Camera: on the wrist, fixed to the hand. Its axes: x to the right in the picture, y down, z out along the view.
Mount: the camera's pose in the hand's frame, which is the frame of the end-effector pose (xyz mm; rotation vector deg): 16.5 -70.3 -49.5 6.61 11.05 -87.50
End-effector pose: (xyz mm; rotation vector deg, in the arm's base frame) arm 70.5 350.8 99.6 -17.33 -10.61 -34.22
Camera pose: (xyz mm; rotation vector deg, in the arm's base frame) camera 47.5 270.6 73.2 4.31 -14.02 -120.75
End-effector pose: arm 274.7 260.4 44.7 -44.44 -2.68 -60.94
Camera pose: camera 211.1 200.8 53.1 -24.85 -34.55 -145.36
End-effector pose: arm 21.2 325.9 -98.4 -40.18 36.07 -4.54
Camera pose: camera 16.2 238.7 -92.1 -53.26 7.94 -91.13
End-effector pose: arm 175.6 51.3 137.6 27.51 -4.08 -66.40
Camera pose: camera 136.5 30.9 62.0 43.85 27.81 -148.46
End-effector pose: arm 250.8 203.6 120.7 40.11 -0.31 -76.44
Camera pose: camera 212.4 207.3 42.1 54.62 42.55 -155.10
